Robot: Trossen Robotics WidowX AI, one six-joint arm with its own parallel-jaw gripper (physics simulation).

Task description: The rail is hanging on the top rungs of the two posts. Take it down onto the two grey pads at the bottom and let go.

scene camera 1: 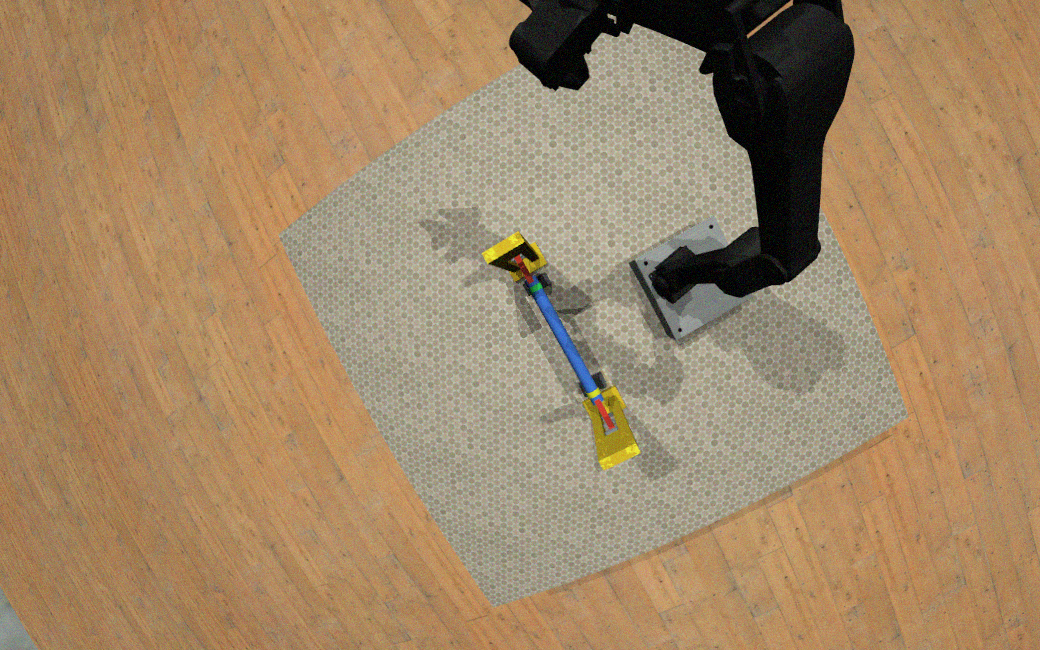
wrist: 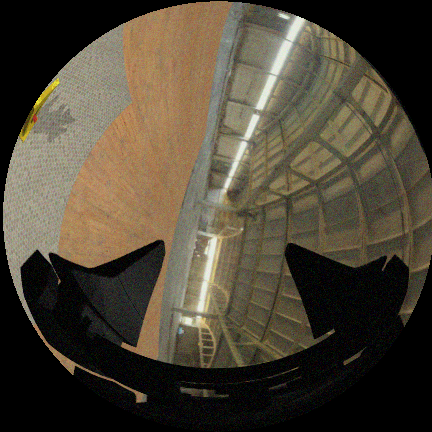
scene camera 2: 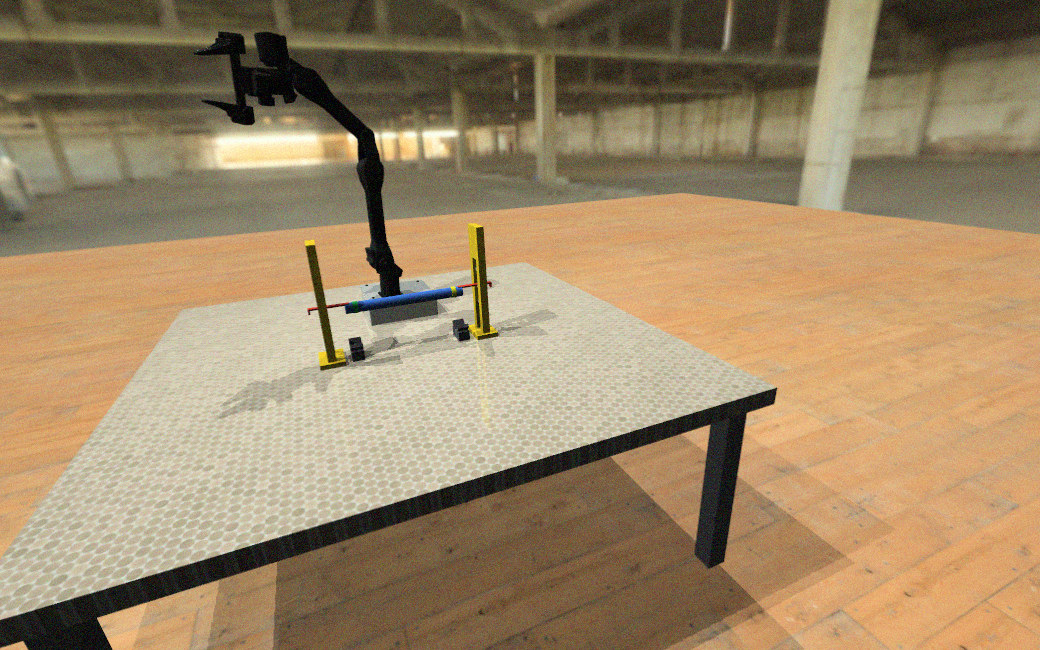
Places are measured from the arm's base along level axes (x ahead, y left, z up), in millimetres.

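Pixels of known places: gripper, fingertip midpoint: (wrist: 227, 249) (scene camera 2: 198, 77); arm's base at its link origin: (scene camera 1: 667, 279) (scene camera 2: 390, 294).
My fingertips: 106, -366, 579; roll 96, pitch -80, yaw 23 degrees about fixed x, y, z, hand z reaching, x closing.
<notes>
Ahead of a thing's pixels: the offset from my fingertips to its middle, as dx, dy, dz. Level surfaces: height alone.
The rail @(+154, +348, -523) (scene camera 1: 565, 341) (scene camera 2: 406, 299), a blue bar with thin red ends and green and yellow bands, hangs well above the table between two yellow posts. Its red ends pass through the left post @(+138, +149, -504) (scene camera 2: 320, 306) (scene camera 1: 502, 249) (wrist: 45, 97) and the right post @(+170, +547, -504) (scene camera 2: 478, 279) (scene camera 1: 615, 440). I cannot tell the rungs apart. Two dark grey pads, one by the left post @(+143, +210, -632) (scene camera 2: 356, 348) and one by the right post @(+165, +485, -632) (scene camera 2: 460, 329), stand below the rail on the table. My gripper (scene camera 2: 200, 76) (wrist: 227, 249) is open and empty, high above and away from the rail, with its fingers pointing sideways.
The arm's grey base (scene camera 1: 690, 325) (scene camera 2: 406, 309) stands on the tiled table @(dz -654) (scene camera 1: 429, 398) (scene camera 2: 368, 444) behind the rail in the scene camera 2 view. The yellow posts rise at both ends of the rail. The wooden floor (scene camera 1: 138, 306) (scene camera 2: 882, 306) surrounds the table.
</notes>
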